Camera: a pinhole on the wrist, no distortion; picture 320 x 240 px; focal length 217.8 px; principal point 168.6 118.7 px. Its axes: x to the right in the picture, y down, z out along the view. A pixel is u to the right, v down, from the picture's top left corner.
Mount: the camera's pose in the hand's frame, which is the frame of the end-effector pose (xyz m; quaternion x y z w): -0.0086 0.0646 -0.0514 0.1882 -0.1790 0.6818 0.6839
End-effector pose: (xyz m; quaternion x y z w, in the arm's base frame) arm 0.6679 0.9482 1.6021 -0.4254 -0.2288 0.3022 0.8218
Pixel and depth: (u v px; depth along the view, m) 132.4 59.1 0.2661
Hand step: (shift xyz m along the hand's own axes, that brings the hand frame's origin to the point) 0.0671 -0.1071 0.1556
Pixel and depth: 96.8 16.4 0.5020
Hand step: 0.2321 -0.3302 0.2967
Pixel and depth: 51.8 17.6 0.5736
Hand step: 0.2625 -0.4890 0.2870
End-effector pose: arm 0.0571 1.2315 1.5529 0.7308 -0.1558 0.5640 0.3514
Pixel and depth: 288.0 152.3 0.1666
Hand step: -0.0318 0.0601 0.1389
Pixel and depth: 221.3 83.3 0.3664
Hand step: 0.0558 -0.0424 0.3092
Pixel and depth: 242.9 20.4 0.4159
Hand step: 0.1849 -0.0211 0.3770
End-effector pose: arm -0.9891 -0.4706 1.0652 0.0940 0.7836 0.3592 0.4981
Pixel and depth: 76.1 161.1 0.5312
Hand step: -0.1071 -0.3970 0.2964
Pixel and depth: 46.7 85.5 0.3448
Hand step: 0.0468 -0.2752 0.1494
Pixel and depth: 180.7 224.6 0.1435
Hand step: -0.0766 -0.0005 0.0777
